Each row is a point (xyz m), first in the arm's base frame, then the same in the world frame.
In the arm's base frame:
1: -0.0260 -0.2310 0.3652
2: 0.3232 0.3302 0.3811
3: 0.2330 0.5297 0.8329
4: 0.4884 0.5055 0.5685
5: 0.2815 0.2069 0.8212
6: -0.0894 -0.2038 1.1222
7: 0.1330 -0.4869 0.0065
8: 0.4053 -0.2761 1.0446
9: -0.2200 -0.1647 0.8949
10: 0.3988 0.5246 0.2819
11: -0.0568 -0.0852 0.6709
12: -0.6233 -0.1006 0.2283
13: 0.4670 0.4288 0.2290
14: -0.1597 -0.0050 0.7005
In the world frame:
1: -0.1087 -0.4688 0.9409
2: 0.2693 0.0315 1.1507
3: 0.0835 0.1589 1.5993
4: 0.3950 0.1487 1.4028
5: 0.1070 -0.1604 1.5347
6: -0.3603 -0.5664 1.6515
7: 0.1151 -0.6764 0.5856
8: 0.1303 -0.6868 1.6791
9: -0.4251 -0.4717 1.4126
10: 0.3831 0.2289 1.1131
11: -0.2044 -0.3759 1.2538
12: -0.6389 -0.2410 0.6969
13: 0.4545 0.1359 1.0595
14: -0.3046 -0.2896 1.2739

